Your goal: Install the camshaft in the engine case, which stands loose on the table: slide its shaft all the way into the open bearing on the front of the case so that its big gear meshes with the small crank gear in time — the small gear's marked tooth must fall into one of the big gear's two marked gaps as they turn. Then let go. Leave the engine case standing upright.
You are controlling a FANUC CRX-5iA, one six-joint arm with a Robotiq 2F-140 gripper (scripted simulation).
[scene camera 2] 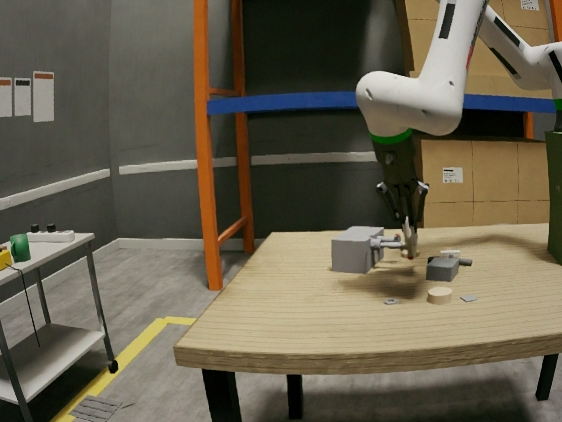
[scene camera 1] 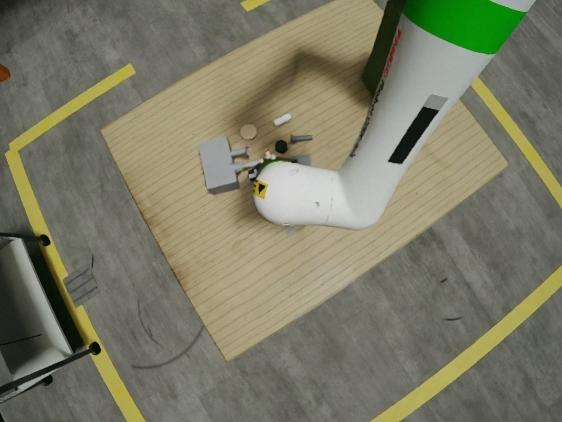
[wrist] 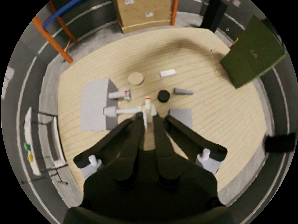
grey engine case: scene camera 2; scene camera 1; wrist 100,97
same spot on grey engine case: [scene camera 1: 220,173] = [scene camera 2: 354,236]
